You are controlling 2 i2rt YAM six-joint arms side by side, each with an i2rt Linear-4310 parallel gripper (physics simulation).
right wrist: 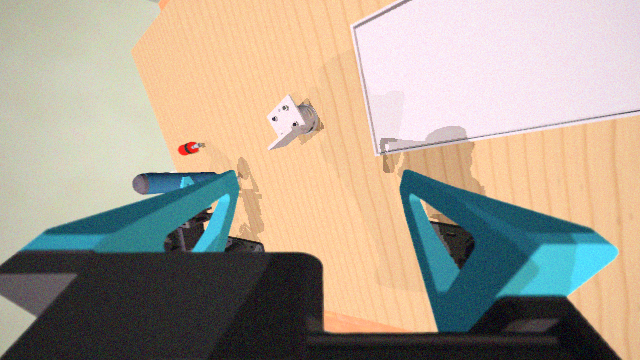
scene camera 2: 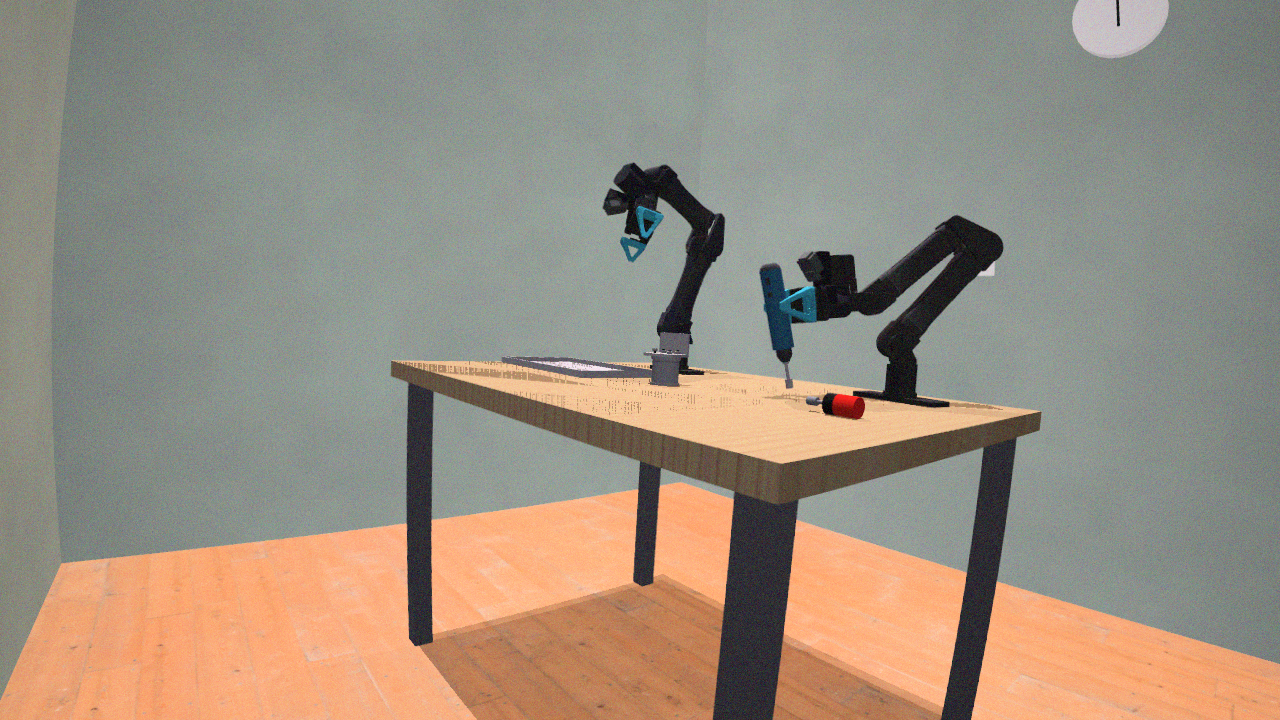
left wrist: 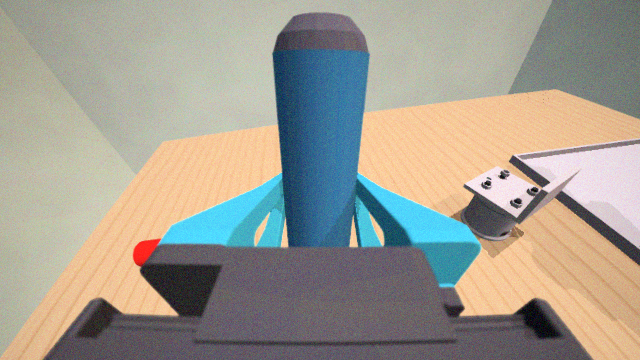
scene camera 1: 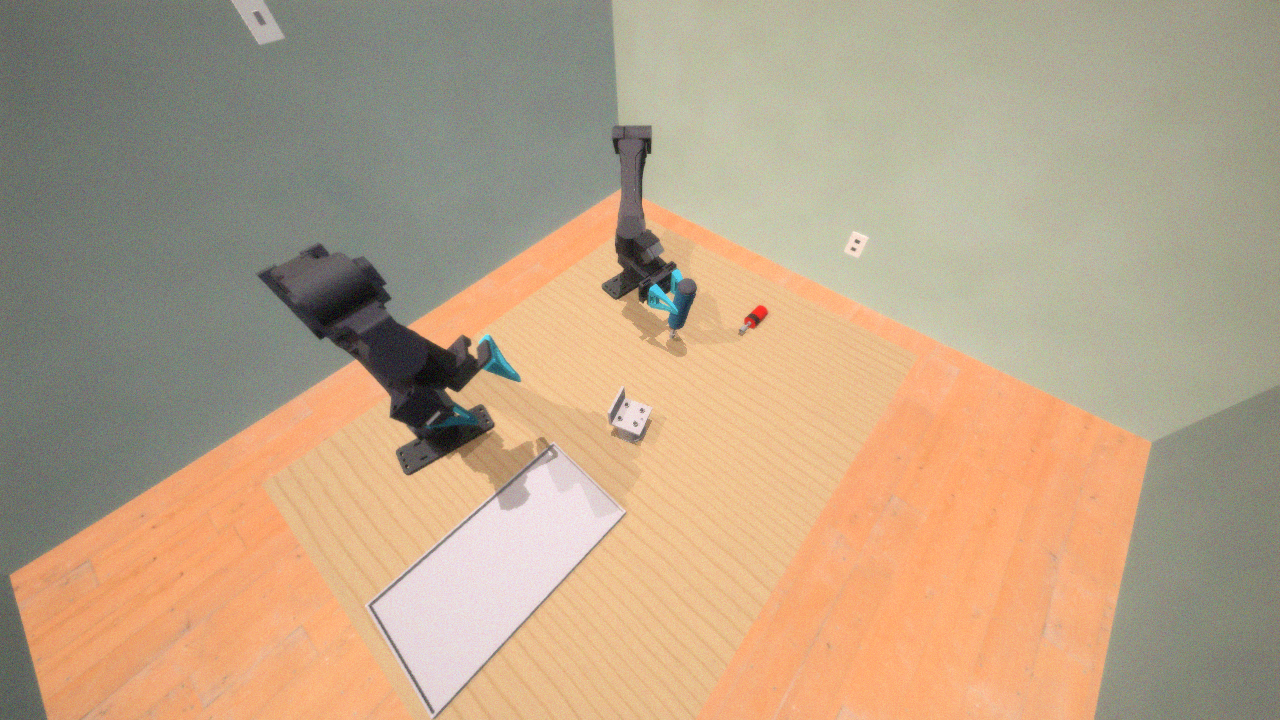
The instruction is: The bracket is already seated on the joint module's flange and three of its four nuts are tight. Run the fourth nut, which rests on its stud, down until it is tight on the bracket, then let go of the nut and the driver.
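Where they show: left gripper, fingertip midpoint: (right wrist: 179, 176) (scene camera 2: 771, 307) (left wrist: 319, 180) (scene camera 1: 685, 307); right gripper, fingertip midpoint: (right wrist: 319, 179) (scene camera 2: 637, 249) (scene camera 1: 498, 400); left arm's base at its link origin: (right wrist: 243, 248) (scene camera 2: 899, 400); right arm's base at its link origin: (scene camera 1: 447, 439).
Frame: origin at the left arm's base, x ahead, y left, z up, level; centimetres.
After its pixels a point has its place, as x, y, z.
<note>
The white L-shaped bracket (scene camera 1: 631, 413) @(36.5, -32.4, 6.5) (left wrist: 501, 190) @(36.8, -31.9, 6.6) (right wrist: 285, 114) @(38.1, -33.0, 6.6) sits on the round grey joint module (scene camera 2: 665, 369) @(38.4, -30.4, 3.4) (left wrist: 487, 216) @(35.1, -30.4, 3.7) (right wrist: 310, 119) @(36.5, -35.6, 2.4). Dark nuts show on studs at the corners of its flat plate; which one is loose I cannot tell. My left gripper (scene camera 1: 673, 302) @(29.1, -9.9, 17.1) (scene camera 2: 787, 305) @(29.1, -9.9, 17.1) (left wrist: 319, 180) @(29.1, -9.9, 17.1) is shut on the blue driver (scene camera 1: 682, 307) @(29.7, -11.6, 18.9) (scene camera 2: 776, 308) @(29.3, -8.4, 16.9) (left wrist: 321, 130) @(26.9, -10.3, 21.8) (right wrist: 172, 183) @(28.4, -12.2, 19.9). The driver is nearly upright, its socket tip a little above the table, well apart from the bracket. My right gripper (scene camera 2: 639, 234) @(32.3, -54.4, 30.8) (right wrist: 319, 179) @(32.3, -54.4, 30.8) is open and empty, high above the table.
A red-handled tool (scene camera 1: 755, 317) @(34.9, 11.0, 3.2) (scene camera 2: 841, 405) @(35.8, 13.5, 1.9) (right wrist: 189, 148) @(34.3, 9.7, 2.8) lies on the table, near the driver. A shallow white tray (scene camera 1: 496, 573) @(42.5, -70.2, 0.4) (left wrist: 612, 165) @(46.5, -62.7, 0.4) (right wrist: 500, 75) @(37.8, -65.4, 0.4) lies on the other side of the bracket, in front of the right arm's base.
</note>
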